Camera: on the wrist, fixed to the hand. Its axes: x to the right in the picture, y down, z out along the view.
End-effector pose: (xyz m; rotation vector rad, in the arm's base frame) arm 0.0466 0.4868 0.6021 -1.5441 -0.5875 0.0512
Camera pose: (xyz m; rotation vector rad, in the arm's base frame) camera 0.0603 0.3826 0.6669 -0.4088 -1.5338 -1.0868
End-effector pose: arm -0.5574 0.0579 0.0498 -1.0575 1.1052 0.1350
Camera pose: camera -0.5963 -0.0520 0.0905 -1.3727 0.0315 -1.3299
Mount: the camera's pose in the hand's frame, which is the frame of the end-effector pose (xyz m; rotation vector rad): -0.0079 -0.0623 -0.1063 0.3133 0.0651 -1.6486
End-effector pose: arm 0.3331 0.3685 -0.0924 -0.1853 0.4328 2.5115
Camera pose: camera 0.3788 0.3763 -0.2068 -0.3159 0.4088 0.8165
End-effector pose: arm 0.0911 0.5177 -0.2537 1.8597 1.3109 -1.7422
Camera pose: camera 0.1146 0.6256 -0.1984 -0.3326 -1.7121 1.3520
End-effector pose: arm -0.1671 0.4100 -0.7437 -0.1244 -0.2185 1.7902
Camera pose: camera -0.0845 0.4244 -0.8343 0.1940 0.0461 0.1587
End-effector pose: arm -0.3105 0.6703 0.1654 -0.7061 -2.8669 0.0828
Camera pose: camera -0.3113 0.6125 0.2745 1.6128 -2.3424 0.2232
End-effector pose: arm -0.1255 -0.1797 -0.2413 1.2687 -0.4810 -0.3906
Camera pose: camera -0.0751 -0.1056 -0.3262 1.7542 0.7304 -1.6662
